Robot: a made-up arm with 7 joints. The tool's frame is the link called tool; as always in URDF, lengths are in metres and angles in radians.
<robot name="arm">
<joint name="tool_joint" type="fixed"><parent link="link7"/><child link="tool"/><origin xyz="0 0 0"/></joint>
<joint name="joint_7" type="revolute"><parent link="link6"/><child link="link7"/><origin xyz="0 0 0"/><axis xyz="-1 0 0"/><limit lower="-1.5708" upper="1.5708" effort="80" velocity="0.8"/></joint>
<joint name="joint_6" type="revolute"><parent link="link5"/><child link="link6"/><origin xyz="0 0 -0.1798"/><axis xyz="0 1 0"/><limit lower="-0.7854" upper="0.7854" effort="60" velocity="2.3"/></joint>
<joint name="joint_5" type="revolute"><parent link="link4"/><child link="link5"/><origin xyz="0 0 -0.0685"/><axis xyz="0 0 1"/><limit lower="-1.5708" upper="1.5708" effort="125" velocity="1.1"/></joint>
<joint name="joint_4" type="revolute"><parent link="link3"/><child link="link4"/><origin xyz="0 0 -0.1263"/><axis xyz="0 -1 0"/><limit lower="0" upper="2.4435" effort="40" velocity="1.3"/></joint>
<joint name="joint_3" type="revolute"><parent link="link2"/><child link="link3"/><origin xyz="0 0 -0.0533"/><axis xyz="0 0 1"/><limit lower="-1.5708" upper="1.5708" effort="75" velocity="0.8"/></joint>
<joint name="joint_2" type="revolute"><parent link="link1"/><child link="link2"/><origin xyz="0 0.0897 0"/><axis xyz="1 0 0"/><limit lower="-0.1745" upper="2" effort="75" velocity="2.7"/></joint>
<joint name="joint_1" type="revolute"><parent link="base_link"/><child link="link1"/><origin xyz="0 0.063 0"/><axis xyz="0 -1 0"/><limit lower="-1.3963" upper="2" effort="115" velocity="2"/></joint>
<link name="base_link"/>
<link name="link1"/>
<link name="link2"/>
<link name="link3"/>
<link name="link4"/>
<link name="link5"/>
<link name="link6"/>
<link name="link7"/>
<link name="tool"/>
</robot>
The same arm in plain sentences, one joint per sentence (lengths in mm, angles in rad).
The arm has seven revolute joints in a row. What follows holds with every joint at zero, and every direction is one of the base frame's. Joint 1 is mounted 63.0 mm along +y from the base frame's origin and turns about -y, from -1.3963 to 2.0000 rad. Joint 2 is mounted 89.7 mm along +y from joint 1 and turns about +x, from -0.1745 to 2.0000 rad. Joint 3 is mounted 53.3 mm along -z from joint 2 and turns about +z, from -1.5708 to 1.5708 rad. Joint 4 is mounted 126.3 mm along -z from joint 3 and turns about -y, from 0.0000 to 2.4435 rad. Joint 5 is mounted 68.5 mm along -z from joint 4 and turns about +z, from -1.5708 to 1.5708 rad. Joint 6 is mounted 179.8 mm along -z from joint 5 and turns about +y, from -0.7854 to 0.7854 rad. Joint 7 is mounted at the same point as joint 6 and turns about -x, from -1.5708 to 1.5708 rad. The tool frame, which is the frame that the pose is given for, is mounted at the same point as joint 7; its axes are parallel to the base frame's.
